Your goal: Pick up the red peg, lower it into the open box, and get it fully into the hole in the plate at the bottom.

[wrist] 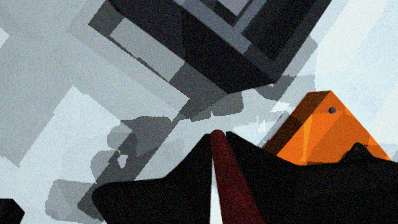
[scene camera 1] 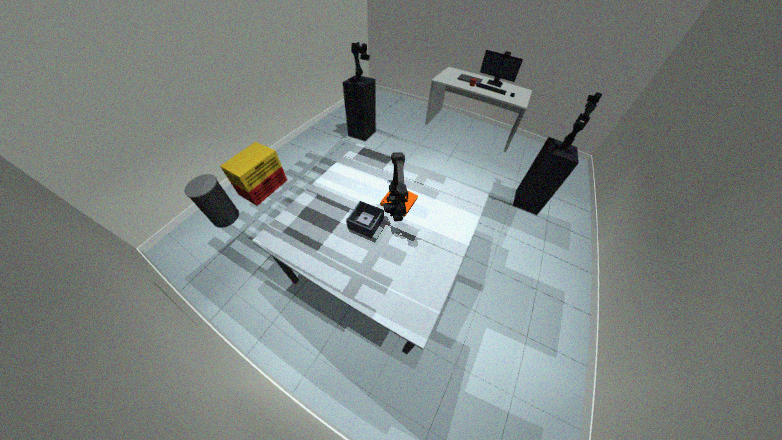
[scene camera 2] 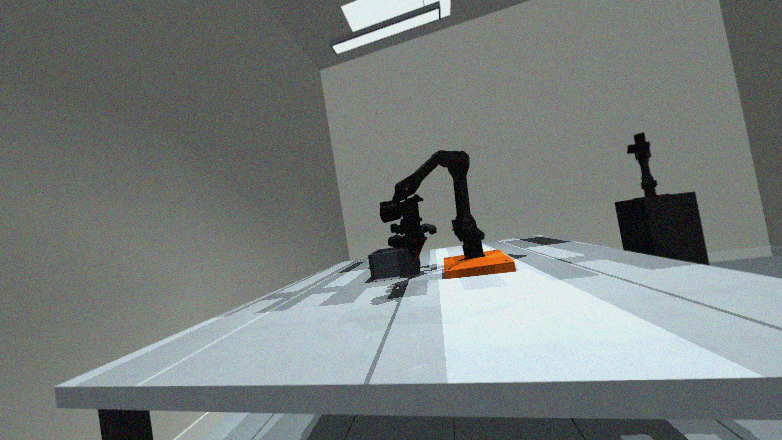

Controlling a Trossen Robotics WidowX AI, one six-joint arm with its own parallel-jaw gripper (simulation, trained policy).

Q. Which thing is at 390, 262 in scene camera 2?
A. A dark box.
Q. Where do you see a dark box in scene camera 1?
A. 351, 221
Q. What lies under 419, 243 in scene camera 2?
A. My gripper.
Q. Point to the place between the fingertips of my gripper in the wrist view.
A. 218, 137
